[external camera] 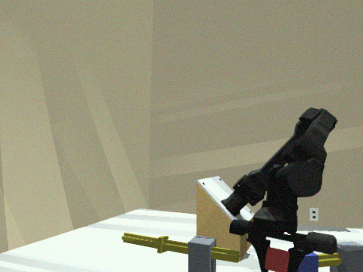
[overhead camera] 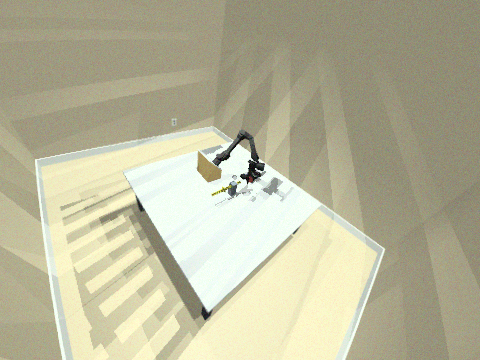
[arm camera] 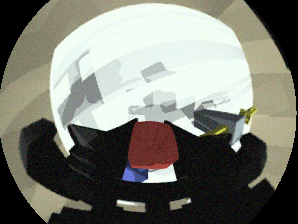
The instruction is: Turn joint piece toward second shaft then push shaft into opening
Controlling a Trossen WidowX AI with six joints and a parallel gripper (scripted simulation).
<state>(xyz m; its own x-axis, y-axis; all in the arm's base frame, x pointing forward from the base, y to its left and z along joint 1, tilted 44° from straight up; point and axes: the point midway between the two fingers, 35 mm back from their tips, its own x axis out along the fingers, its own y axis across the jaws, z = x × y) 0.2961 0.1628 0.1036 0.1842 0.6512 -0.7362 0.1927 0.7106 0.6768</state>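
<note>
Right now the red joint piece is 30 mm above my gripper tip and 20 mm behind it.
</note>
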